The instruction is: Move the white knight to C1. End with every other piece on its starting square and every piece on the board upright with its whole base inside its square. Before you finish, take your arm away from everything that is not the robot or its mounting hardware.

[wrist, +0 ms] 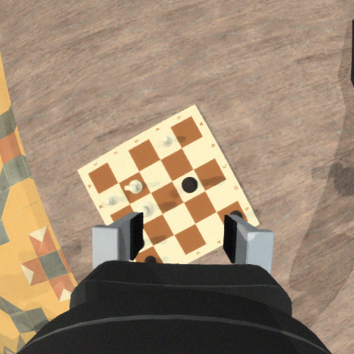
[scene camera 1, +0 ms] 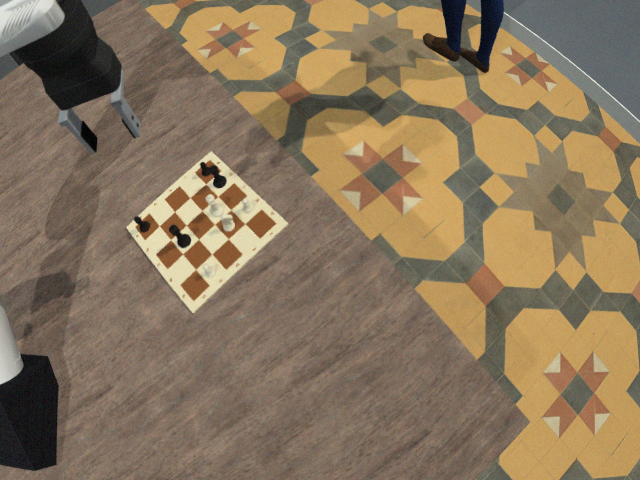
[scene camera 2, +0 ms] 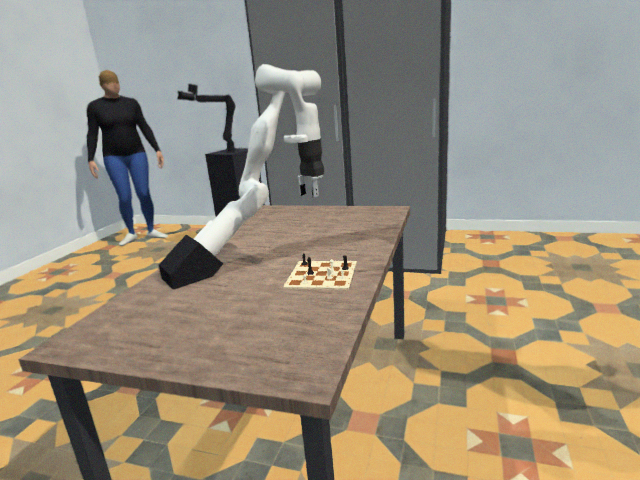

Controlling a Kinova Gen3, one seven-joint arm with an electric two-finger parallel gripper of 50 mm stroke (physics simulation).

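Frame: origin at the arm's base, x ahead, y left, z up, level; metres.
Where they show: gripper, fingertip midpoint: (scene camera 1: pixel 115 138) (scene camera 2: pixel 309 195); arm's base, origin of the base link: (scene camera 2: pixel 204 249).
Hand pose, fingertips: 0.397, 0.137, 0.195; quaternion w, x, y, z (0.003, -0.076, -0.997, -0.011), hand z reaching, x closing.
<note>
Things, the pixels of their top centre, and the offset from my fingertips, as dx, dy, dz. Level surfaces: height alone.
- white knight, middle of its top: (scene camera 1: pixel 223 216) (scene camera 2: pixel 329 267) +0.073, -0.025, -0.238
- taller white piece, middle of its top: (scene camera 1: pixel 208 196) +0.061, +0.012, -0.224
- table, its level: dz -0.283
The white knight (scene camera 1: pixel 227 223) (scene camera 2: pixel 329 273) (wrist: pixel 133 187), by its shape, stands upright on dark square B2 of the board (scene camera 1: pixel 244 239) (scene camera 2: pixel 353 274) (wrist: pixel 123 166). C1 (scene camera 1: pixel 232 194) is a bare dark square between a white pawn (scene camera 1: pixel 247 205) (wrist: pixel 111 201) on B1 and a black piece (scene camera 1: pixel 219 180) on D1; in the wrist view a finger partly covers C1. A taller white piece (scene camera 1: pixel 216 208) (wrist: pixel 148 207) stands on C2, beside the knight. My gripper (scene camera 1: pixel 116 143) (scene camera 2: pixel 309 195) (wrist: pixel 183 230) is open and empty, pointing down, high above the table and off the board's E side.
Another black piece (scene camera 1: pixel 208 169) stands on E1, a black one (scene camera 1: pixel 183 240) (wrist: pixel 189 184) on C4, a black one (scene camera 1: pixel 143 225) on E5 and a white pawn (scene camera 1: pixel 209 269) (wrist: pixel 167 140) on A4. The board lies near the edge of the table (scene camera 1: pixel 310 361) (scene camera 2: pixel 222 330). A person (scene camera 2: pixel 121 129) stands behind.
</note>
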